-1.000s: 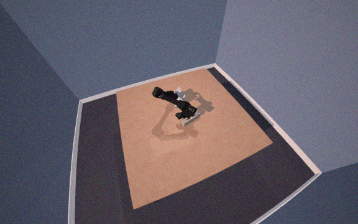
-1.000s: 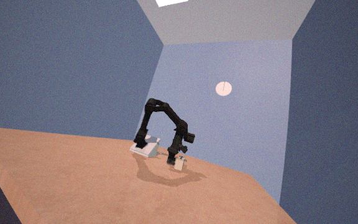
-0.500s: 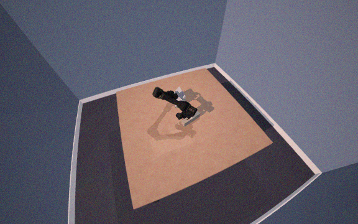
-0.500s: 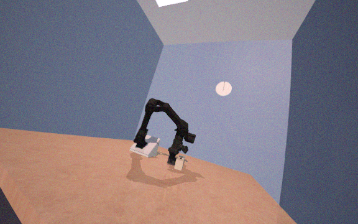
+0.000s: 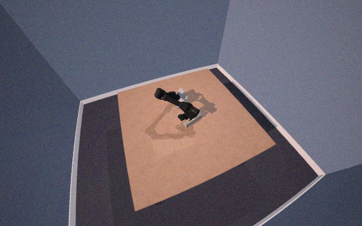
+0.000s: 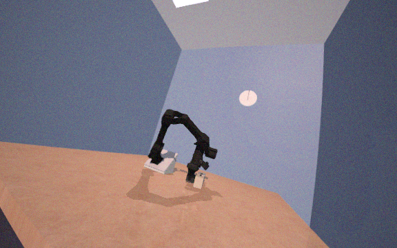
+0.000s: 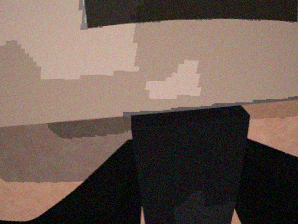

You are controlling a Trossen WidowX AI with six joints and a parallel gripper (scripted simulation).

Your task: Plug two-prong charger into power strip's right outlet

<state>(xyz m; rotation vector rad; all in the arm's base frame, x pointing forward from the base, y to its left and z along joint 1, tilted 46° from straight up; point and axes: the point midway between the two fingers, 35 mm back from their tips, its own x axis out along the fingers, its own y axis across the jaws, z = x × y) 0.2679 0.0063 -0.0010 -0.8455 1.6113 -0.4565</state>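
Right now the dark charger is 2 cm ahead of my gripper tip and 1 cm above it.
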